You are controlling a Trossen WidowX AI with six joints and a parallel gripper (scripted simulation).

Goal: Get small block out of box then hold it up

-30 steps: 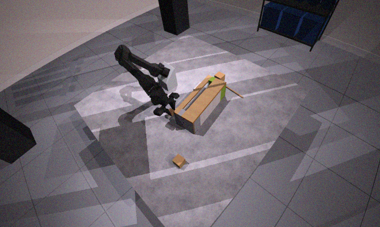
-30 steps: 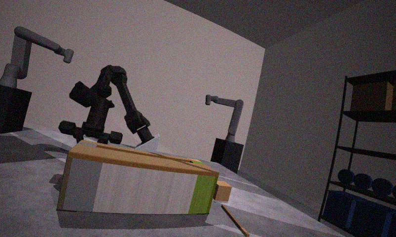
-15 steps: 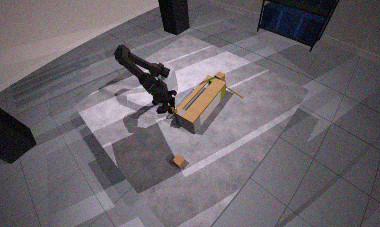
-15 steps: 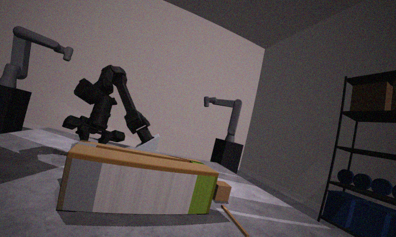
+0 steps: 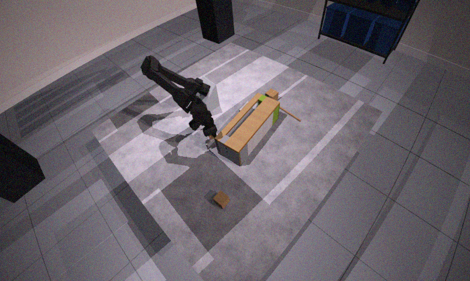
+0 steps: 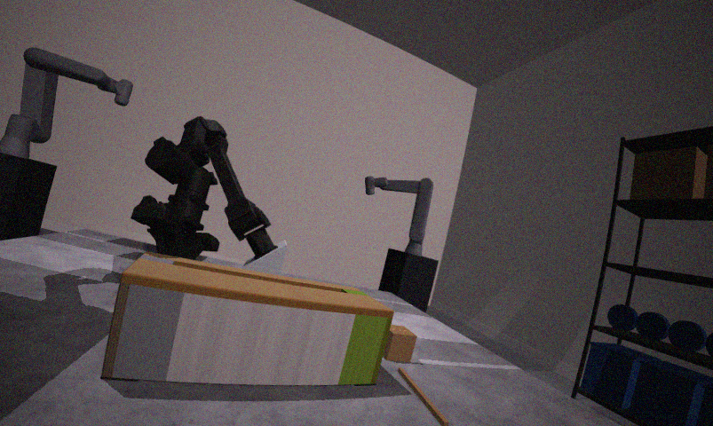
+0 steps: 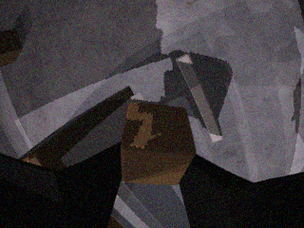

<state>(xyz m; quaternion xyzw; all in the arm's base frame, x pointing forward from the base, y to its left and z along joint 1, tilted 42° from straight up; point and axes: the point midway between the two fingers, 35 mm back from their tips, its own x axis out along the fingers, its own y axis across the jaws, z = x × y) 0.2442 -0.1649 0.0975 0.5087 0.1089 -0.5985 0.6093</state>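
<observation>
My gripper tip is now 1 cm to the left of the block, 1 cm below it and 1 cm past it. The rest, counted from my gripper tip: thin wooden stick: 43 cm to the left, 18 cm ahead, 8 cm below; then long box: 15 cm to the left, 6 cm ahead, 2 cm below.
</observation>
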